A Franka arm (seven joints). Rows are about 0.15 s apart.
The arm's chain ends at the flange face. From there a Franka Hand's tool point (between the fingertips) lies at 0.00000 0.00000 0.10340 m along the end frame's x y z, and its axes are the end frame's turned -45 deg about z.
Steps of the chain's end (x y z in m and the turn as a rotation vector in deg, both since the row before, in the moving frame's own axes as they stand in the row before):
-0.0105, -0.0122, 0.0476, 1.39, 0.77, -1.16
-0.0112, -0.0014, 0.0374, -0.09, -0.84, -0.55
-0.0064, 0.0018, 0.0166, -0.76, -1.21, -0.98
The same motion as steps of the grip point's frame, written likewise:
0.0039, -0.0169, 0.0476, 0.44, 1.53, -1.16
-0.0081, -0.0099, 0.0374, 0.53, -0.66, -0.55
-0.0083, -0.0038, 0.0166, 0.32, -1.39, -0.98

